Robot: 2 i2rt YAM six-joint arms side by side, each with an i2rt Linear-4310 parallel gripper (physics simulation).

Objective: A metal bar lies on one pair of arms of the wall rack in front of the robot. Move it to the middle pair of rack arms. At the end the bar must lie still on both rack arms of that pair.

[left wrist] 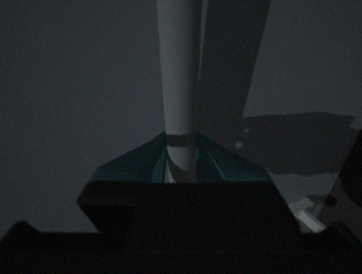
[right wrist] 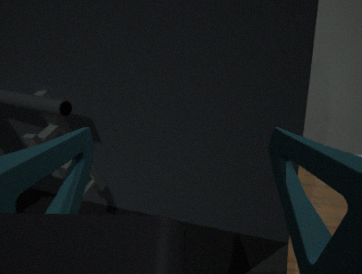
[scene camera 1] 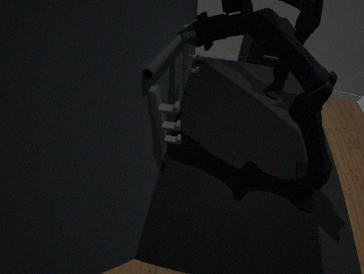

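The grey metal bar (scene camera 1: 164, 57) (left wrist: 179, 65) (right wrist: 35, 102) is above the near rack upright, apart from the three near rack arms. My left gripper (scene camera 1: 187, 36) (left wrist: 180, 136) is shut on the bar toward its far end. The near end of the bar points to scene camera 1. The pale wall rack (scene camera 1: 155, 102) carries the near top arm (scene camera 1: 169, 107), middle arm (scene camera 1: 171, 125) and bottom arm (scene camera 1: 173, 139). Part of the far side of the rack is hidden behind the bar and gripper. My right gripper (right wrist: 181, 137) is open and empty, to the right of the bar's end.
The dark wall (scene camera 1: 75, 125) (right wrist: 190, 60) stands behind the rack. Two far rack arms show below the left gripper in scene camera 1. The left arm (scene camera 1: 310, 70) reaches over the dark table top (scene camera 1: 225, 225) and casts a shadow. Wooden floor (scene camera 1: 345, 145) shows past the table's edge.
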